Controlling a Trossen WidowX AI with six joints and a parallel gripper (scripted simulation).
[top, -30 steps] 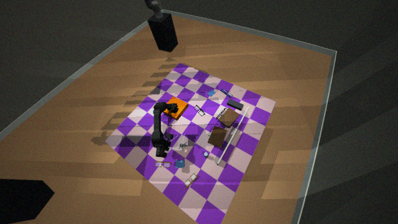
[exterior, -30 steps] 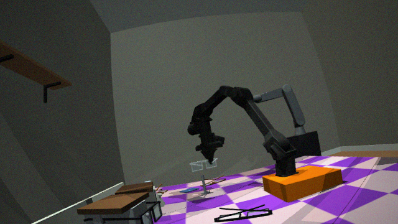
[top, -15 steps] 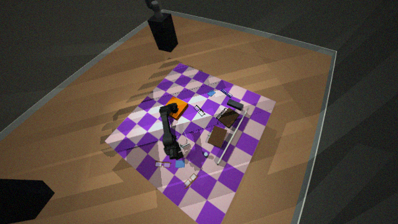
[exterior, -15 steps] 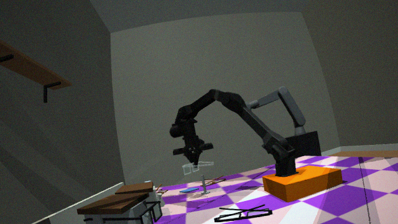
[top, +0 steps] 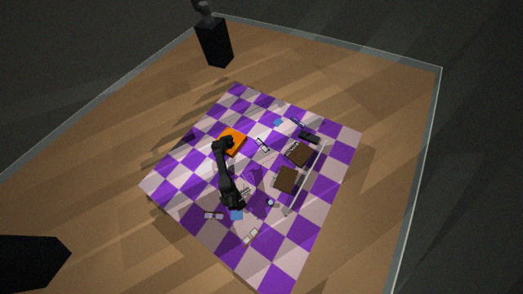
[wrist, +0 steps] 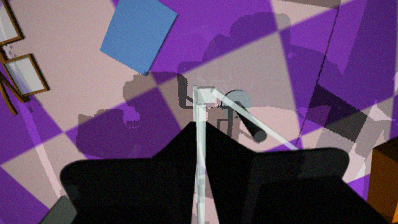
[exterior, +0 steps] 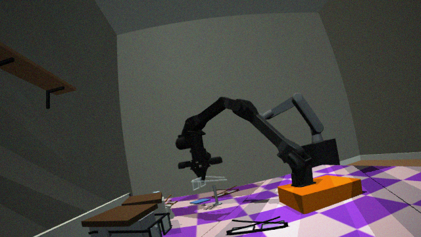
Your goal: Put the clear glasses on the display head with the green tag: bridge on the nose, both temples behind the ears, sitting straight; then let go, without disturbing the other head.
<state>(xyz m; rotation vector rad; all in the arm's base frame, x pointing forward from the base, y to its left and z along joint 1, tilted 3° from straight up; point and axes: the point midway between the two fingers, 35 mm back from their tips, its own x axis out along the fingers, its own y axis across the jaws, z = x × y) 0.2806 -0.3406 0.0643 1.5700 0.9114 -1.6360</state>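
My gripper tip is 4 cm past the round foot, 5 cm to the right of it and 8 cm above it. The rest, counted from my gripper tip: black case: 27 cm ahead, 66 cm to the left, 8 cm below.
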